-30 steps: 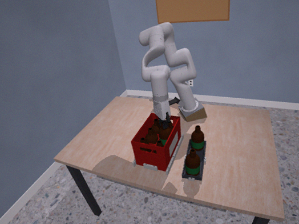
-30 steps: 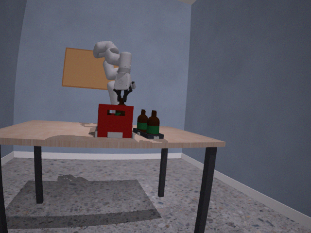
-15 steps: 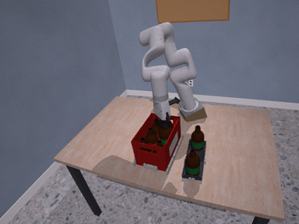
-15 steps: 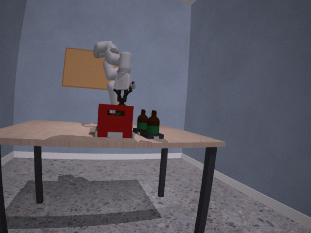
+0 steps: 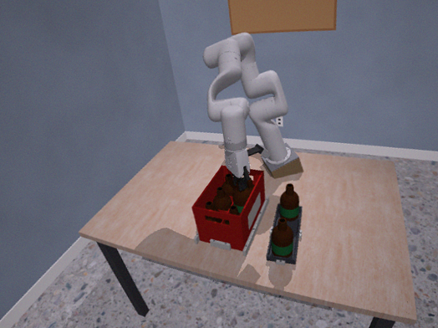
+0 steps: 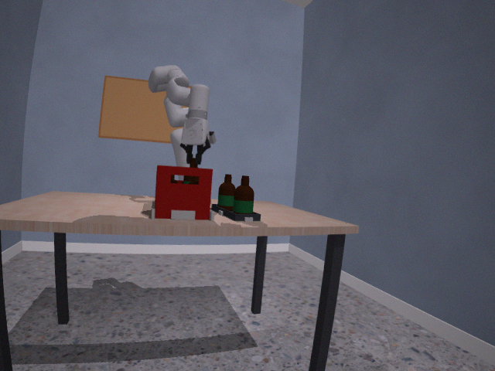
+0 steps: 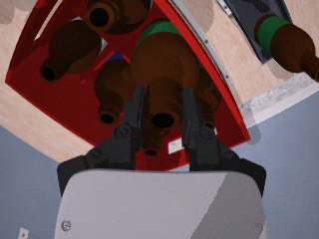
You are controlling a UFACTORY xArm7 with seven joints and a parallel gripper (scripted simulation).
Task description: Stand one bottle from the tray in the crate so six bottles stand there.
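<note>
Now: the red crate 4 cm to the right of my hand and 13 cm below it.
</note>
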